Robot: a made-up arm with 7 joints.
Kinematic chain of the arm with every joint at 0, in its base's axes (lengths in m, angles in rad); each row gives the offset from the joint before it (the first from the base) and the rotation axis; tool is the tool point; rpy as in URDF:
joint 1: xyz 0 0 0.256 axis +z
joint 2: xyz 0 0 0 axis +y
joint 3: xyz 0 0 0.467 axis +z
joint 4: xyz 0.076 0 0 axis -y
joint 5: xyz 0.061 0 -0.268 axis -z
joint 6: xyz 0 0 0 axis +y
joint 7: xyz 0.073 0 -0.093 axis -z
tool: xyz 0 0 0 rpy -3.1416 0 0
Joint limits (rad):
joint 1: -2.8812..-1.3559
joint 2: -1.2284..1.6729
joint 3: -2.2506..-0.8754
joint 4: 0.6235..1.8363
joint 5: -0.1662..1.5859
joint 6: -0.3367..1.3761
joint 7: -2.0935..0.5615
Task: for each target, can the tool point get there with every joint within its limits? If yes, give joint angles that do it. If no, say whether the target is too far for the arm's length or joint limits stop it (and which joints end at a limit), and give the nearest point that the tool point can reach.
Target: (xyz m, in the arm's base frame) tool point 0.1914 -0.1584 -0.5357
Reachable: no: joint limits stop it (at a limit: joint 1, joint 2, joint 3, joint 6) | nearest point -0.1868 -0.2848 -0.0734 | short by 0.610 m
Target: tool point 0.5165 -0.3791 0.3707
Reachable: no: joint limits stop it (at a limit: joint 1, joint 3, joint 4, joint 6) | nearest point -0.1214 -0.3404 0.3292 | short by 0.640 m
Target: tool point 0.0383 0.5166 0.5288
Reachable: yes | joints -2.4325 -0.3853 -1.9586 1.0978 1.1954 -0.1460 -1.5751
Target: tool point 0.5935 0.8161 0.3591
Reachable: no: too far | nearest point 0.4647 0.6390 0.3367 | short by 0.220 m
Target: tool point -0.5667 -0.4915 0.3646
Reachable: yes | joints -1.8393 1.1804 -1.2444 1.7081 0.0886 0.3221 0.3167
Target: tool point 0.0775 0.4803 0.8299
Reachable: yes | joints -2.6709 -0.7686 -1.0405 1.7382 0.9766 0.3276 -1.5304
